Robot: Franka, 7 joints.
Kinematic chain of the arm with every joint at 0, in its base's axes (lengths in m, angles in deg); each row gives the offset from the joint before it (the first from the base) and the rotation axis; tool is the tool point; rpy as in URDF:
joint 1: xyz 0 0 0.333 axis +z
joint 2: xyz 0 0 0 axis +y
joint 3: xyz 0 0 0.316 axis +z
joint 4: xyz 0.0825 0 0 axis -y
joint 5: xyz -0.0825 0 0.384 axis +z
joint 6: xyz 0 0 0 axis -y
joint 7: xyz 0.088 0 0 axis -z
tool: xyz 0 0 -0.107 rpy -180 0 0
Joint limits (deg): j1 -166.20..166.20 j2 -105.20..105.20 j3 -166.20..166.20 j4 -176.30..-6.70 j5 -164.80..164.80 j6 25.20..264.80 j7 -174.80..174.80
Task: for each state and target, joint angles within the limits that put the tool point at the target. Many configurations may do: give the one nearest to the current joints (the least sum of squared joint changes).
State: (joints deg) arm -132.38 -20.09 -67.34 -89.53 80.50 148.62 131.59
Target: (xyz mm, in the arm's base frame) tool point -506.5 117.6 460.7
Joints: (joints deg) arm -127.64 -21.29 -60.95 -130.59 81.71 145.99 131.59
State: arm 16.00 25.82 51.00 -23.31 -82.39 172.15 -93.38
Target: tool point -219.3 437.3 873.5
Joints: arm 36.49 4.68 70.56 -67.23 -99.16 204.94 -93.38
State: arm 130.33 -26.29 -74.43 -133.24 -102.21 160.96 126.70
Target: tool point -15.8 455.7 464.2
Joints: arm 144.53 -29.01 -57.03 -138.64 -102.58 166.82 126.70
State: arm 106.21 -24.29 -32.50 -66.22 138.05 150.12 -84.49
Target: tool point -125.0 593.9 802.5
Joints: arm 120.38 4.56 -18.53 -75.44 138.49 148.09 -84.49
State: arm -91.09 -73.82 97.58 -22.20 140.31 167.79 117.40
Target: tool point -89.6 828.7 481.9
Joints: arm -72.18 -79.50 98.79 -15.38 139.56 155.66 117.40
